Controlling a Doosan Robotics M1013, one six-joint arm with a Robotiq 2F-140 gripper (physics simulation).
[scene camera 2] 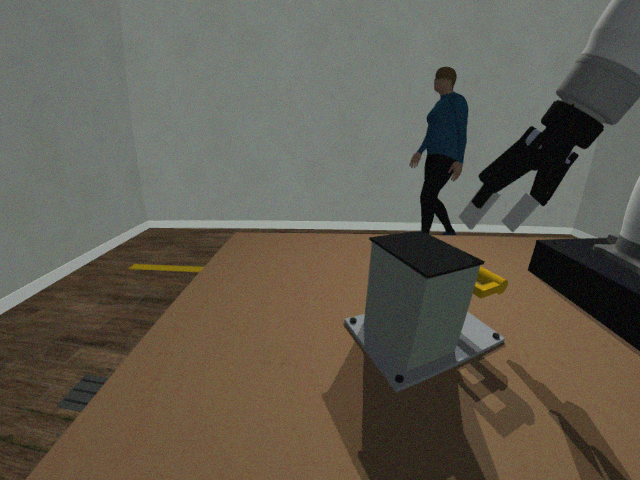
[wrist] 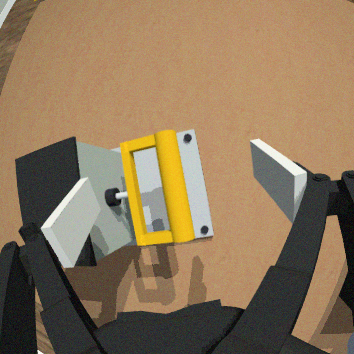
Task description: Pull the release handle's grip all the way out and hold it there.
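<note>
The release handle's yellow grip [scene camera 2: 491, 287] [wrist: 175, 187] is a rectangular frame with a thick round bar. A short light rod with a black collar [wrist: 113, 197] joins it to the side of a grey-green housing [scene camera 2: 413, 310] [wrist: 102, 175] with a black top. In the scene view the housing hides part of the grip. The housing stands on a light grey base plate [scene camera 2: 480, 330] [wrist: 196, 185] with dark bolts. My gripper [scene camera 2: 499, 211] [wrist: 170, 176] is open and empty, above the grip and apart from it. In the wrist view the grip shows between the two finger pads.
The plate sits on a brown table top [scene camera 2: 248, 335] [wrist: 200, 65]. The robot's black base block [scene camera 2: 584, 284] is at the right. A person in a blue top [scene camera 2: 447, 126] is behind the table. A yellow floor strip [scene camera 2: 165, 268] lies at the left.
</note>
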